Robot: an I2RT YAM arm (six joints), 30 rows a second.
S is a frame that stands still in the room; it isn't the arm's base.
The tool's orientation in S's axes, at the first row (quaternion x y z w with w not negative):
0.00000 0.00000 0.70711 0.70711
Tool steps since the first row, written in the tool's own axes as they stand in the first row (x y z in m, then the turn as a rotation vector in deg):
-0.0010 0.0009 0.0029 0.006 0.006 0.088
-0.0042 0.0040 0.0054 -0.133 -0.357 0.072
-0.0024 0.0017 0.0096 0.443 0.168 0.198
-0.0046 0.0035 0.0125 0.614 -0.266 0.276
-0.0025 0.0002 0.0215 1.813 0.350 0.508
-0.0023 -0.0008 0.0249 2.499 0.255 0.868
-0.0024 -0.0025 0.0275 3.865 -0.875 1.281
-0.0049 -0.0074 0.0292 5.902 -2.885 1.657
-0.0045 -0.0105 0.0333 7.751 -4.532 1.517
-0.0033 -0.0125 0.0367 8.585 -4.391 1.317
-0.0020 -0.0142 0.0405 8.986 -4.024 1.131
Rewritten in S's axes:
-0.0009 -0.0010 0.0029 -0.006 0.006 0.088
-0.0040 -0.0042 0.0054 0.357 -0.133 0.072
-0.0017 -0.0024 0.0096 -0.168 0.443 0.198
-0.0035 -0.0046 0.0125 0.266 0.614 0.276
-0.0002 -0.0025 0.0215 -0.350 1.813 0.508
0.0008 -0.0023 0.0249 -0.255 2.499 0.868
0.0025 -0.0024 0.0275 0.875 3.865 1.281
0.0074 -0.0049 0.0292 2.885 5.902 1.657
0.0105 -0.0045 0.0333 4.532 7.751 1.517
0.0125 -0.0033 0.0367 4.391 8.585 1.317
0.0142 -0.0020 0.0405 4.024 8.986 1.131

